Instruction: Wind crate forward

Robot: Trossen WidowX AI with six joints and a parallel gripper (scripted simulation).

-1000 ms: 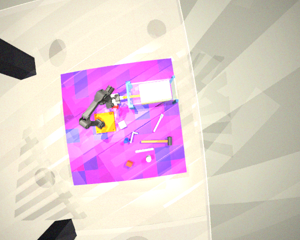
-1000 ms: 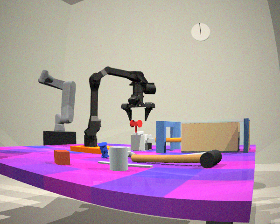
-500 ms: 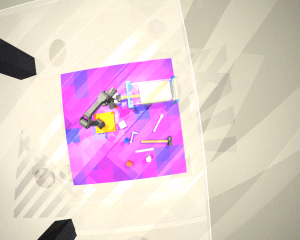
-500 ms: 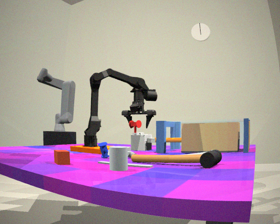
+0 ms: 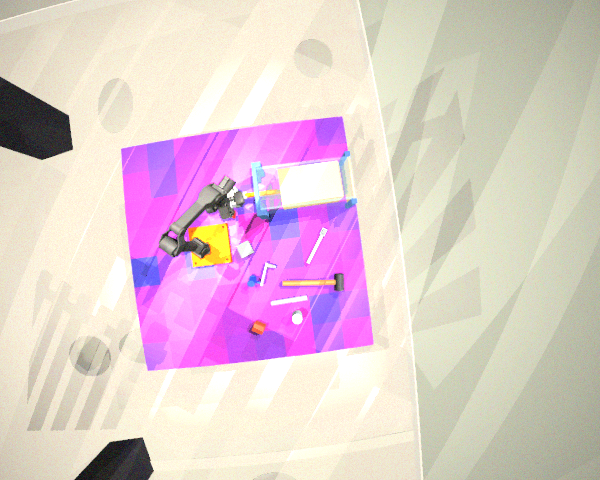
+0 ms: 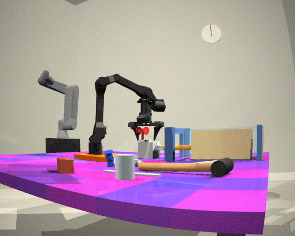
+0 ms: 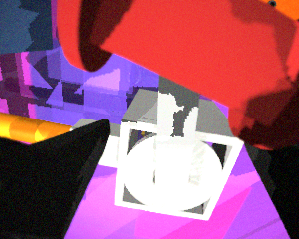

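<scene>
My gripper tip is 1 cm to the left of the red-knobbed winch handle and 1 cm below it. Also, from my gripper tip: hand winch 6 cm below, 4 cm to the left, 2 cm behind; then red knob 5 cm to the right, 4 cm above; then blue frame 16 cm ahead, 3 cm to the left, 1 cm above.
</scene>
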